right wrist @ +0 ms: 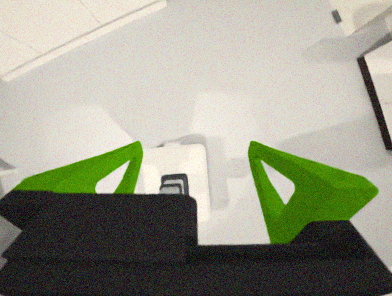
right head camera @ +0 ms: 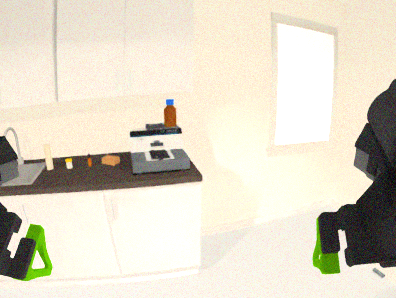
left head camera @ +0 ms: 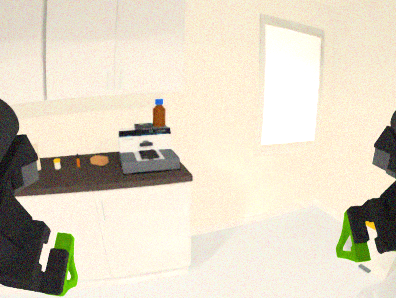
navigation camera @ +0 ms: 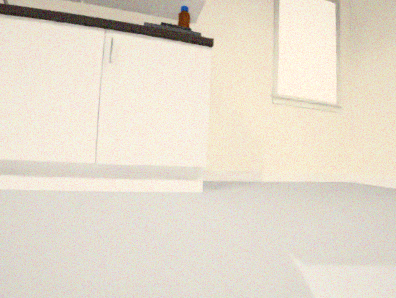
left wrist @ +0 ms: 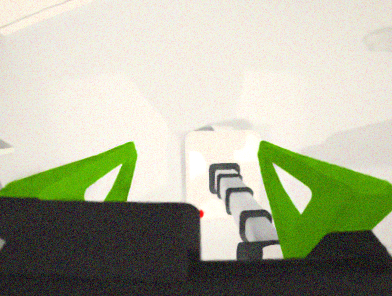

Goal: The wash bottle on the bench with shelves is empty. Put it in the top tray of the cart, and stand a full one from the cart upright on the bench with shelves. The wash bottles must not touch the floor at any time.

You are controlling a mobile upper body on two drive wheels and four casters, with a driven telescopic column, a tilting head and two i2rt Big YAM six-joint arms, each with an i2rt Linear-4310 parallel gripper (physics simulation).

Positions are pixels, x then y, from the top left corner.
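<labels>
My left gripper: visible in left wrist view (197, 148), left head camera view, right head camera view; out of frame in right wrist view, out of frame in navigation camera view. Same spot on my left gripper: (left head camera: 61, 258) and (right head camera: 28, 246). My right gripper: visible in right wrist view (195, 147), left head camera view, right head camera view; out of frame in left wrist view, out of frame in navigation camera view. Same spot on my right gripper: (right head camera: 327, 245) and (left head camera: 358, 235).
</labels>
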